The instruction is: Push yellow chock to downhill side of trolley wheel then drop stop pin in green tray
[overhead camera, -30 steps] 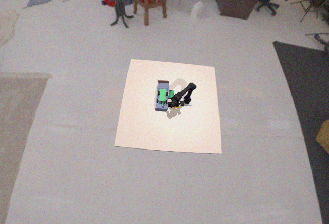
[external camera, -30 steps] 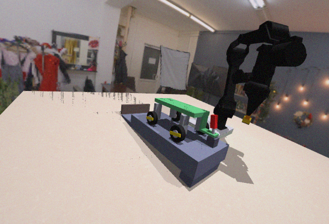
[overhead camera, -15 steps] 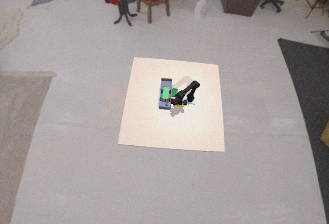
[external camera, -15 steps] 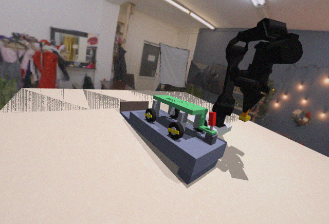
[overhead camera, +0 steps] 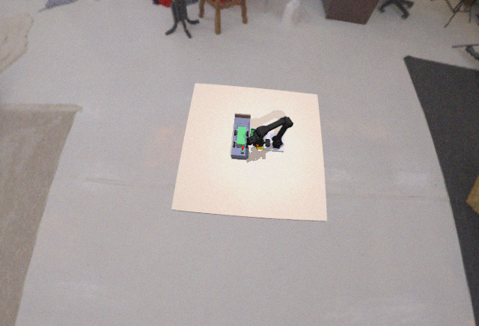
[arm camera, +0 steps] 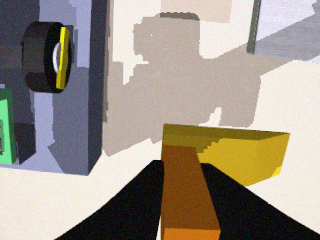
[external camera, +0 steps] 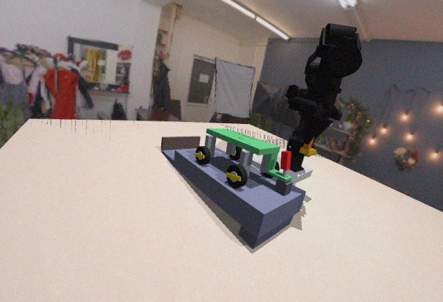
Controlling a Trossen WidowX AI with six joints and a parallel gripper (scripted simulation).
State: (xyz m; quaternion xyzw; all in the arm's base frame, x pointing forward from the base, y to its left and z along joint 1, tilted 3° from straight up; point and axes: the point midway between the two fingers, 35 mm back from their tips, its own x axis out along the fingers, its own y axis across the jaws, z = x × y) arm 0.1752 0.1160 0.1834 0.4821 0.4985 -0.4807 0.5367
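Now: the red-headed stop pin 110 mm ahead of my gripper tip, 40 mm below it and 30 mm to the left of it. Round my gripper tip: green-decked trolley (140 mm ahead, 80 mm to the right, 60 mm below); then blue-grey ramp (140 mm ahead, 130 mm below, 90 mm to the right); then yellow chock (20 mm behind, 10 mm below).
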